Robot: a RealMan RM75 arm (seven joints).
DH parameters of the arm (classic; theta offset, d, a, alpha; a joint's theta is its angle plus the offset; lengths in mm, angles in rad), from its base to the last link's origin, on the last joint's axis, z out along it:
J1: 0 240.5 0 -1.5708
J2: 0 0 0 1.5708
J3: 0 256 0 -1.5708
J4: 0 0 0 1.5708
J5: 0 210 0 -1.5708
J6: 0 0 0 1.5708
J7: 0 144 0 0
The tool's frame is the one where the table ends.
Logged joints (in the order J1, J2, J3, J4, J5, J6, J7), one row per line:
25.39, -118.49, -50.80, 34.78, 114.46, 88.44, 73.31
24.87, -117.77, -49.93, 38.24, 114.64, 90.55, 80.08
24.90, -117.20, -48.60, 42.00, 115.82, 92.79, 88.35
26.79, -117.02, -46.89, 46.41, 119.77, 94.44, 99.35
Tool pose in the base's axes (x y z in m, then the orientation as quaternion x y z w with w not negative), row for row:
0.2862, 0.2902, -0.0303, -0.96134, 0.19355, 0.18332, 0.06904
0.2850, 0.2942, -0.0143, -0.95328, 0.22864, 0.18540, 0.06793
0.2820, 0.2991, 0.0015, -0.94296, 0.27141, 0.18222, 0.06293
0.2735, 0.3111, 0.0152, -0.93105, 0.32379, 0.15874, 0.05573
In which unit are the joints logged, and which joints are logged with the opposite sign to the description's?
The joints are logged in degrees. Opposite sign: J2, J4, J5, J6.
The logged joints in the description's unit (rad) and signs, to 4 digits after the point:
0.4431, 2.0680, -0.8866, -0.6070, -1.9977, -1.5436, 1.2795
0.4341, 2.0555, -0.8714, -0.6674, -2.0008, -1.5804, 1.3977
0.4346, 2.0455, -0.8482, -0.7330, -2.0214, -1.6195, 1.5420
0.4676, 2.0424, -0.8184, -0.8100, -2.0904, -1.6483, 1.7340

